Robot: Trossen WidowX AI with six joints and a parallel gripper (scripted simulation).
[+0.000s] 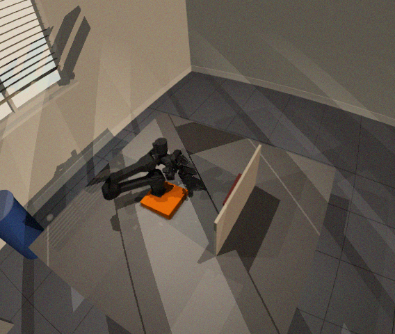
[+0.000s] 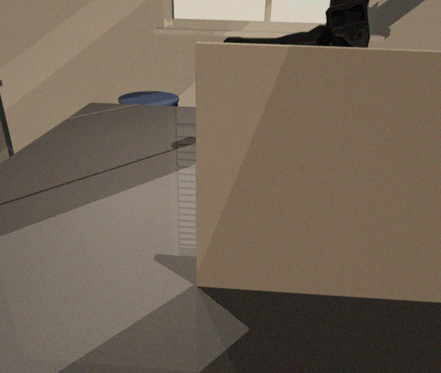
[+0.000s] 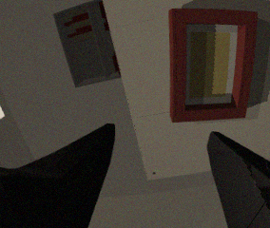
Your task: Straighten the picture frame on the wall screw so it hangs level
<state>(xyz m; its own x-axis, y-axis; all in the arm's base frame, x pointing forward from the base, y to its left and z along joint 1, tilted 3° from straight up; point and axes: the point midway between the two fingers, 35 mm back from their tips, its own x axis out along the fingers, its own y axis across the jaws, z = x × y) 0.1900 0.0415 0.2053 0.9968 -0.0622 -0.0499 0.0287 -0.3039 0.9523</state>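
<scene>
Now: the picture frame 20 cm ahead of my gripper tip and 9 cm below it. Round my gripper tip: beige wall panel 21 cm ahead, 10 cm below, 1 cm to the right.
</scene>
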